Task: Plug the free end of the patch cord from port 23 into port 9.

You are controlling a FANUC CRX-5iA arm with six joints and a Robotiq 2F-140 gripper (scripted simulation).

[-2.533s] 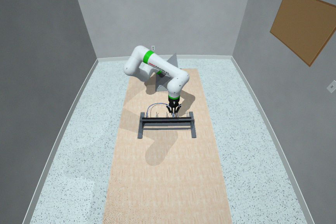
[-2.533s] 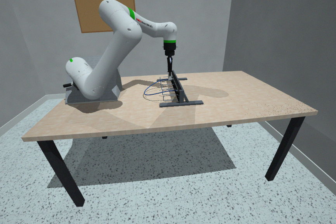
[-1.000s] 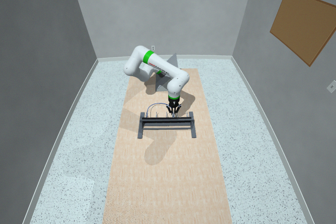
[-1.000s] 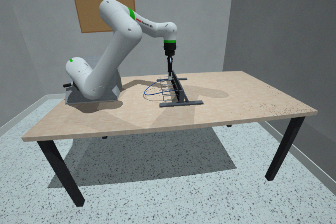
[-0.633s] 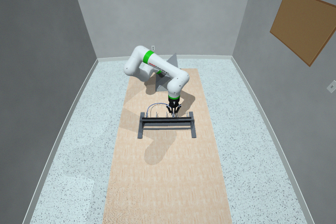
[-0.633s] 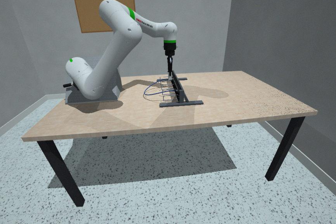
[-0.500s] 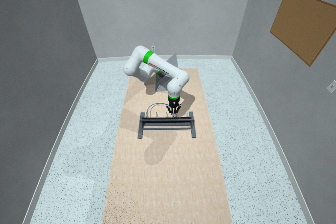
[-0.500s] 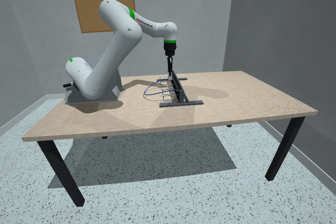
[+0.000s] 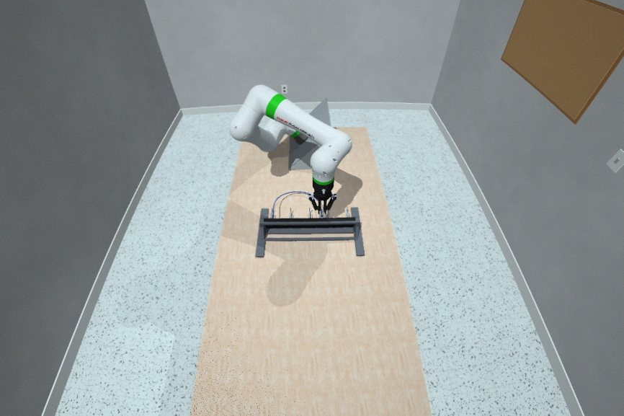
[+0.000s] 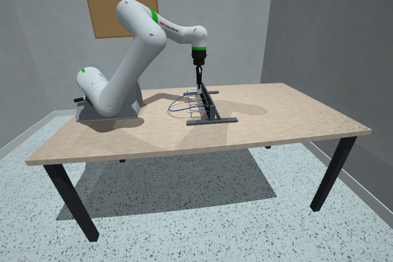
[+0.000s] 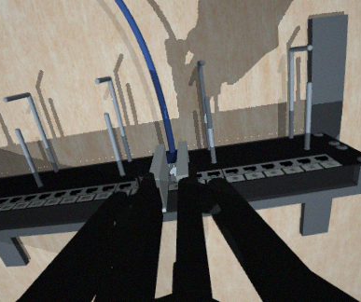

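Right now the free end is 1 cm ahead of my hand and 3 cm below it.
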